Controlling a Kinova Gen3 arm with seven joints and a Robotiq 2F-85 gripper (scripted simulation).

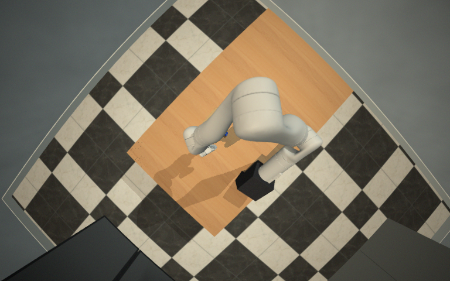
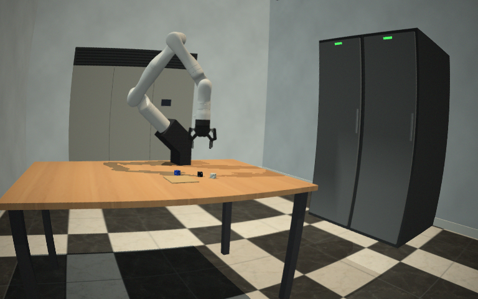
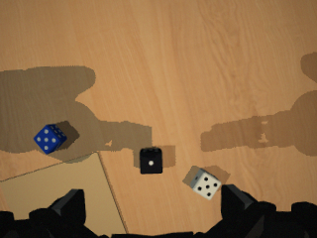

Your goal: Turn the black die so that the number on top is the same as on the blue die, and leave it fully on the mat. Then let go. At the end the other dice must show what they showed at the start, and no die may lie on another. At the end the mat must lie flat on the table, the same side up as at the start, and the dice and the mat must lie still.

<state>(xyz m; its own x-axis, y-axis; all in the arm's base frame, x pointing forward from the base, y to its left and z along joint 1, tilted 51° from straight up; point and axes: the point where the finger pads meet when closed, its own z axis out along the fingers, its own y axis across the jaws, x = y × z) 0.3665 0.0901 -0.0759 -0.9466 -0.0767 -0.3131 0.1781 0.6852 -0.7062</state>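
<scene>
Right now the black die is 140 mm below my hand. Also, from my hand: blue die: 50 mm behind, 110 mm to the right, 140 mm below; tan mat: 50 mm ahead, 120 mm to the right, 150 mm below; white die: 40 mm ahead, 50 mm to the left, 140 mm below.
</scene>
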